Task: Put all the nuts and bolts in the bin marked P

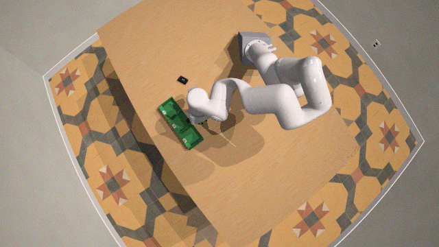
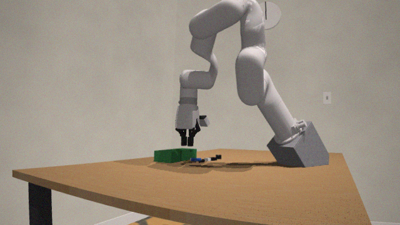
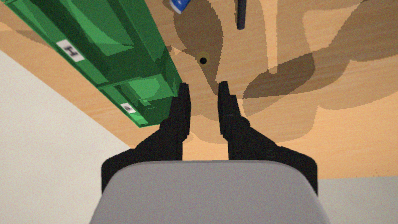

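The brass nut is 90 mm below my hand. Round my hand: blue cylindrical battery 10 mm ahead, 70 mm to the right, 80 mm below; green bin 100 mm ahead, 30 mm to the right, 70 mm below; black bolt 30 mm behind, 60 mm to the right, 80 mm below.
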